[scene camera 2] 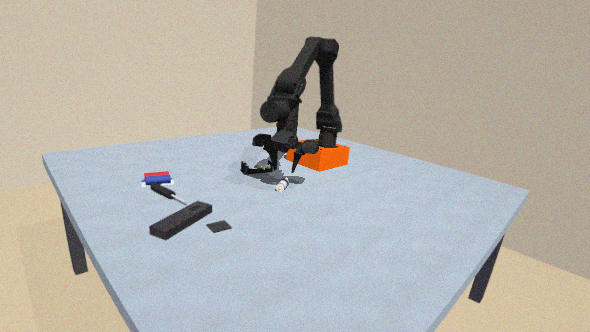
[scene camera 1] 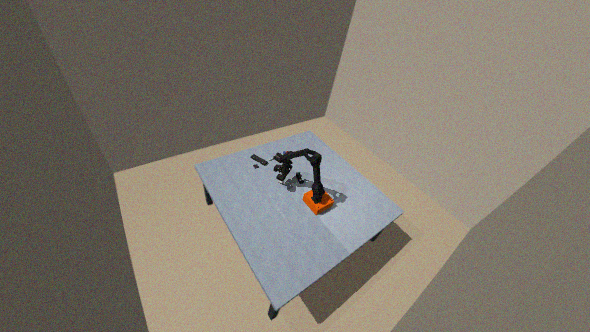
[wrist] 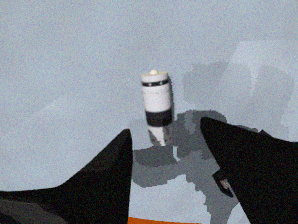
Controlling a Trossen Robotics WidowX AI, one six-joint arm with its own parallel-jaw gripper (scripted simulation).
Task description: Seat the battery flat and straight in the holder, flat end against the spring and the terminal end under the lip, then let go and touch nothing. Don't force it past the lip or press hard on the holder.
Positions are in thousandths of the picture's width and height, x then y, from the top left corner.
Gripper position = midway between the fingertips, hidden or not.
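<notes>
You can see the gripper (scene camera 2: 481,517), and the wrist view shows it too, with the gripper (wrist: 559,578) in that one. There's also a long black bar (scene camera 2: 281,688).
</notes>
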